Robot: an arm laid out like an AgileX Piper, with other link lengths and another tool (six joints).
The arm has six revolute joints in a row. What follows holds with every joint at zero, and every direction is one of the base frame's. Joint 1 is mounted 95.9 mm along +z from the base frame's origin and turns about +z. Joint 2 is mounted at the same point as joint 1 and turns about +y. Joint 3 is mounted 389.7 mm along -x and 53.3 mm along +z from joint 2 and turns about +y. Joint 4 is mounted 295 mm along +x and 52 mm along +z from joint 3 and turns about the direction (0.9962, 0, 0.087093). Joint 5 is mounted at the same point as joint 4 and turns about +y. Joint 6 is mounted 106.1 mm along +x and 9.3 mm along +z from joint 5 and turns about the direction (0.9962, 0, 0.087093). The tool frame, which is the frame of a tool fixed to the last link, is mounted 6.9 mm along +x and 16 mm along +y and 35.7 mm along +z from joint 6; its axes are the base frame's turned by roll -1.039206, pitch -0.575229 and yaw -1.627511 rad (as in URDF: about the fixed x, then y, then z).
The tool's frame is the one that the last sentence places.
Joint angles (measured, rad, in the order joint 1, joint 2, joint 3, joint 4, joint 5, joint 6), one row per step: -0.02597 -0.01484 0.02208 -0.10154 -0.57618 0.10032; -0.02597 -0.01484 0.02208 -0.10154 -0.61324 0.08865; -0.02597 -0.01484 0.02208 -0.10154 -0.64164 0.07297; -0.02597 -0.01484 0.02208 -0.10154 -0.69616 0.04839; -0.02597 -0.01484 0.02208 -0.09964 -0.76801 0.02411; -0.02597 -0.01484 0.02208 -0.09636 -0.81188 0.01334; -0.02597 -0.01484 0.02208 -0.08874 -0.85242 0.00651; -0.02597 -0.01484 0.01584 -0.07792 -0.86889 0.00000; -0.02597 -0.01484 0.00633 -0.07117 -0.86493 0.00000; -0.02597 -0.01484 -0.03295 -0.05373 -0.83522 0.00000; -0.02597 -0.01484 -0.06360 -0.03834 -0.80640 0.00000; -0.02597 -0.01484 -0.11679 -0.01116 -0.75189 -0.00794; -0.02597 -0.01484 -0.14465 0.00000 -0.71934 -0.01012; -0.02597 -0.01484 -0.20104 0.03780 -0.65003 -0.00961
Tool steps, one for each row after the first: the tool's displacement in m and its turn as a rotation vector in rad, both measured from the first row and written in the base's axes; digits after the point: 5 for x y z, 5 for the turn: -0.00363 0.00079 0.00236 -0.01039 -0.03727 -0.00351; -0.00640 0.00162 0.00398 -0.02338 -0.06612 -0.01069; -0.01189 0.00299 0.00694 -0.04335 -0.12138 -0.02183; -0.01942 0.00428 0.01054 -0.06047 -0.19403 -0.03256; -0.02419 0.00467 0.01259 -0.06530 -0.23829 -0.03706; -0.02873 0.00439 0.01445 -0.06266 -0.27909 -0.03970; -0.03161 0.00357 0.01739 -0.05644 -0.30209 -0.04429; -0.03277 0.00285 0.02057 -0.04972 -0.30767 -0.04513; -0.03630 0.00094 0.03286 -0.03234 -0.31733 -0.04789; -0.03874 -0.00074 0.04217 -0.01690 -0.31922 -0.04938; -0.04302 -0.00332 0.05786 0.00493 -0.31804 -0.05562; -0.04514 -0.00436 0.06577 0.01460 -0.31333 -0.05658; -0.04990 -0.00798 0.08160 0.05242 -0.30020 -0.05055
